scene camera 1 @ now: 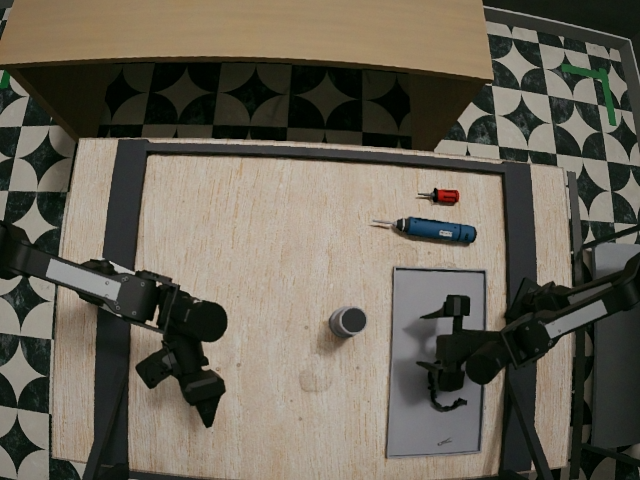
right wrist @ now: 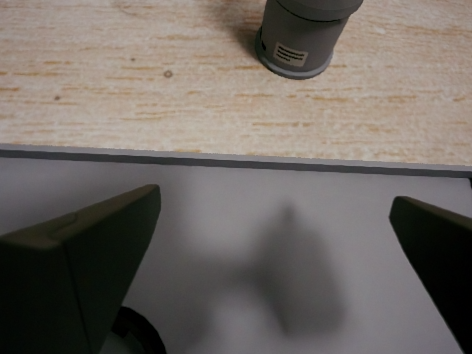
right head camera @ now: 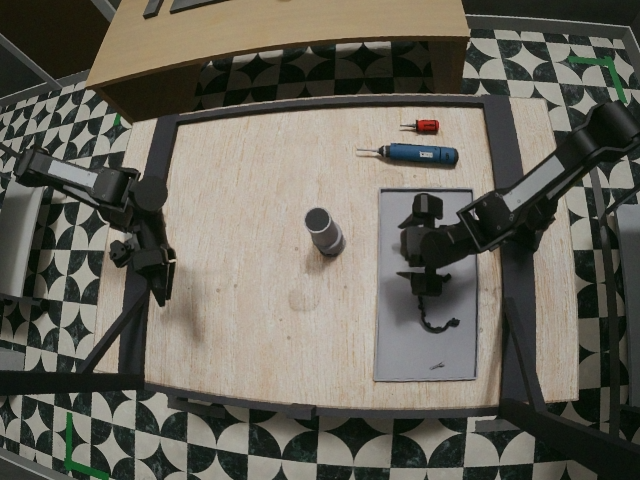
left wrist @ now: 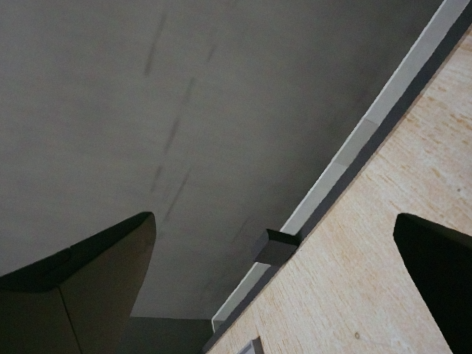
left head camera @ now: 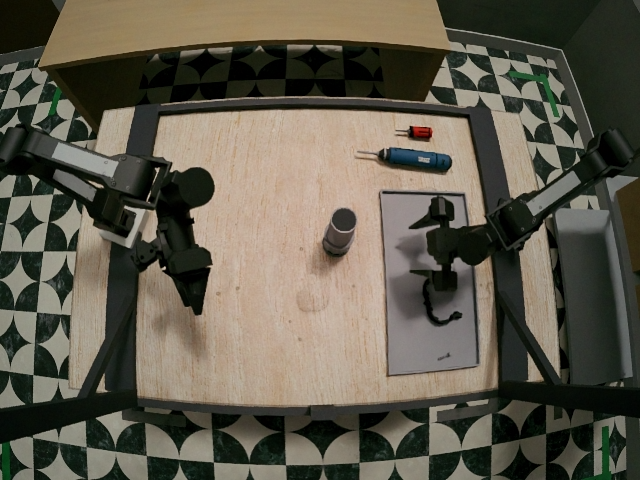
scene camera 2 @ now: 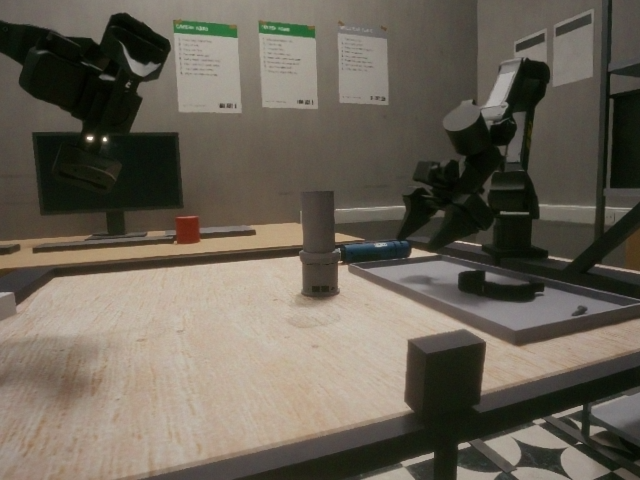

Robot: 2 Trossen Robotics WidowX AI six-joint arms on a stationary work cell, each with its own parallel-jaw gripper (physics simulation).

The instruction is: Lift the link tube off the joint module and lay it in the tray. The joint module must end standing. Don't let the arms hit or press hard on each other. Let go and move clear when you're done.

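Pixels of known places: left gripper, fingertip midpoint: [scene camera 1: 200,415] [right head camera: 165,303] [left wrist: 276,224] [left head camera: 192,310] [scene camera 2: 118,123]; right gripper, fingertip midpoint: [scene camera 1: 418,340] [right wrist: 275,201] [right head camera: 398,250] [left head camera: 410,249] [scene camera 2: 411,245]; left arm's base, link origin: [left head camera: 121,221]; right arm's base, link origin: [scene camera 1: 534,306] [right head camera: 525,221] [scene camera 2: 512,247].
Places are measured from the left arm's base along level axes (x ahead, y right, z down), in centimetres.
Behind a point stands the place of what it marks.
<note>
The grey link tube [left head camera: 343,223] @(z -12.8, x 49.4, y -11.3 cm) [right head camera: 318,224] @(z -12.8, x 49.9, y -11.2 cm) [scene camera 2: 317,222] @(z -8.2, x 49.2, y -9.5 cm) stands upright on the joint module [scene camera 2: 319,276] @(z 0.0, x 49.2, y -9.1 cm) [right wrist: 300,45] @(z 0.2, x 52.2, y -12.4 cm), which stands on the table left of the tray [left head camera: 413,351] @(z 2.8, x 72.7, y 6.2 cm) [right head camera: 403,356] @(z 2.8, x 72.6, y 5.9 cm) [scene camera 1: 413,434] @(z 2.8, x 72.7, y 6.0 cm). In scene camera 1 the tube [scene camera 1: 354,320] @(z -12.8, x 49.4, y -12.0 cm) is seen from above. My right gripper [left head camera: 412,249] @(z -3.7, x 64.4, y -13.5 cm) [right head camera: 398,250] @(z -3.7, x 64.4, y -13.5 cm) [scene camera 1: 419,339] @(z -3.7, x 64.4, y -13.5 cm) [right wrist: 275,201] @(z -3.7, x 64.4, y -13.5 cm) is open and empty above the tray, right of the tube and apart from it. My left gripper [left wrist: 276,224] @(z -20.0, x 30.7, y 13.0 cm) is open and empty, raised over the left part of the table; its fingers overlap in the head views.
A black curved clamp [left head camera: 439,321] @(z 0.7, x 76.1, y -1.5 cm) [scene camera 2: 496,290] @(z 1.5, x 73.7, y -2.5 cm) and a small metal piece [left head camera: 443,356] @(z 2.2, x 79.9, y 5.6 cm) [scene camera 2: 578,310] @(z 2.1, x 80.1, y 5.8 cm) lie in the tray. A blue screwdriver [left head camera: 416,159] @(z -0.4, x 61.6, y -36.8 cm) and a red screwdriver [left head camera: 421,132] @(z 0.6, x 61.5, y -45.7 cm) lie behind it. A dark frame [left head camera: 310,101] @(z 1.2, x 32.4, y -45.0 cm) borders the table.
</note>
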